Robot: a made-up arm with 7 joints.
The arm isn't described. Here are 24 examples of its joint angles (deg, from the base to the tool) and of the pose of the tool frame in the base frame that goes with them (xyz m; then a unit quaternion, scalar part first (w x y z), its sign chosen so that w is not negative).
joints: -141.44 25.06 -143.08 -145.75 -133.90 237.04 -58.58
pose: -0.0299 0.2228 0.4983 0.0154 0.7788 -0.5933 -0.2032
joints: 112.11 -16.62 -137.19 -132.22 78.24 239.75 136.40
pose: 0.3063 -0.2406 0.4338 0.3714 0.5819 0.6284 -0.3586
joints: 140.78 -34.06 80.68 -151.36 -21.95 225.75 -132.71
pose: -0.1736 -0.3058 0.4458 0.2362 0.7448 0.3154 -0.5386
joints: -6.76 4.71 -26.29 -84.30 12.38 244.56 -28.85
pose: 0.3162 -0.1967 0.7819 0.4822 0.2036 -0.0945 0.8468
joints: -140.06 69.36 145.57 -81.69 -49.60 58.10 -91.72
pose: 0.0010 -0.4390 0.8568 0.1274 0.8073 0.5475 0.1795
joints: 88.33 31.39 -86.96 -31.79 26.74 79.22 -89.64
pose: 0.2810 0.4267 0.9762 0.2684 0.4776 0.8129 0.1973
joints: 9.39 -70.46 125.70 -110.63 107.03 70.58 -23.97
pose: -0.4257 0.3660 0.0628 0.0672 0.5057 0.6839 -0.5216
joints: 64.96 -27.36 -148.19 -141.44 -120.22 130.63 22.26
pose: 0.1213 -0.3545 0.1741 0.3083 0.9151 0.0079 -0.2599
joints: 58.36 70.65 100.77 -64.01 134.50 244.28 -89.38
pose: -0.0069 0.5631 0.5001 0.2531 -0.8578 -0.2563 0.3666
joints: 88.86 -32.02 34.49 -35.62 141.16 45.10 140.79
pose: -0.1692 -0.2936 1.0700 0.2570 0.5294 0.7625 -0.2691
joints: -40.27 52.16 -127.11 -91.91 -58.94 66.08 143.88
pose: -0.2076 -0.3712 0.8328 0.7085 -0.7029 -0.0103 -0.0623
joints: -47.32 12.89 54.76 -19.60 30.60 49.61 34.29
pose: 0.3131 -0.0662 1.0616 0.3061 -0.9454 0.0373 -0.1056
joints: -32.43 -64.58 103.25 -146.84 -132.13 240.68 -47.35
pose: 0.0008 0.2907 0.2732 0.0954 0.5562 -0.7801 0.2701
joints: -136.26 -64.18 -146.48 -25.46 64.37 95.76 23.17
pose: 0.5217 0.6389 0.5159 0.5962 -0.6509 -0.1896 0.4300
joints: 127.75 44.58 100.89 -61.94 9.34 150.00 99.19
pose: -0.5689 0.1366 0.8500 0.1381 0.4964 0.4117 -0.7517
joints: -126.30 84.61 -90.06 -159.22 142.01 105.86 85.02
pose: -0.1788 0.2531 0.3186 0.1620 -0.8759 0.1627 0.4244
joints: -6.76 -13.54 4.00 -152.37 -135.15 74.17 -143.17
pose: 0.3829 -0.0396 0.3550 0.0623 -0.1386 0.3850 -0.9103
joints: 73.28 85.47 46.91 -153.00 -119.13 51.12 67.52
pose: -0.2280 0.0673 0.0029 0.3214 0.1026 0.8521 0.4001
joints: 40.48 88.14 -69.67 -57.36 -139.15 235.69 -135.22
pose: 0.5768 0.1496 0.1865 0.2327 0.8801 -0.3509 0.2194
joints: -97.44 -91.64 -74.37 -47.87 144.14 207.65 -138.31
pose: -0.2371 0.6061 0.3212 0.5350 -0.6529 -0.2943 0.4481
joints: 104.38 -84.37 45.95 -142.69 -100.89 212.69 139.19
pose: -0.2535 -0.1748 0.4732 0.6004 -0.1289 -0.7487 -0.2498
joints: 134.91 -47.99 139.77 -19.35 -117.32 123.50 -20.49
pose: 0.4546 -0.5535 0.7293 0.8245 0.2338 -0.0175 -0.5150
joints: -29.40 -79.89 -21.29 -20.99 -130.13 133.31 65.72
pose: -0.6546 0.3477 0.6506 0.4508 -0.5573 -0.5532 0.4245
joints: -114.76 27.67 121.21 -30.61 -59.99 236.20 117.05
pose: -0.0226 -0.2208 0.9367 0.5577 0.0281 -0.2440 -0.7929
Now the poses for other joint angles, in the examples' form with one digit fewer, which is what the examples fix.
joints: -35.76 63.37 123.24 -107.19 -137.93 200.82 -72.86
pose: 0.250 0.183 0.665 0.394 -0.421 0.391 0.718
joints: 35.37 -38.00 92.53 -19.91 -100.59 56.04 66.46
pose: -0.459 -0.154 0.991 0.455 -0.620 0.216 -0.602
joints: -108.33 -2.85 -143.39 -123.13 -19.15 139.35 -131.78
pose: -0.191 0.510 0.516 0.131 -0.586 0.794 0.097
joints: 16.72 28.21 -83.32 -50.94 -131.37 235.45 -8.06
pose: 0.394 -0.153 0.766 0.537 0.283 0.784 -0.129
